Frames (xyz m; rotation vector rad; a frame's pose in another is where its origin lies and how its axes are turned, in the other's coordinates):
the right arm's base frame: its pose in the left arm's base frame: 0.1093 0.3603 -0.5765 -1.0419 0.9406 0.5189
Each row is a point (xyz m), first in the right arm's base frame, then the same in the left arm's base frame.
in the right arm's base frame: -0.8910 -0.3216 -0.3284
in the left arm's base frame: -0.2476 -0.0226 0.2786
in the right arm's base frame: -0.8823 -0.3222 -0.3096
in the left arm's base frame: -0.2350 -0.0065 0.2750
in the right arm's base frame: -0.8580 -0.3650 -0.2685
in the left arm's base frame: -0.1736 0.0100 0.2830
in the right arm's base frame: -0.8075 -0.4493 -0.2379
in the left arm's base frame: -0.0716 -0.0026 0.2873
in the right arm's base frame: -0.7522 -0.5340 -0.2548
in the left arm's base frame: 0.0141 -0.0583 0.2788
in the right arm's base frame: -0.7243 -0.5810 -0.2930
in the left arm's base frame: 0.0486 -0.1149 0.2712
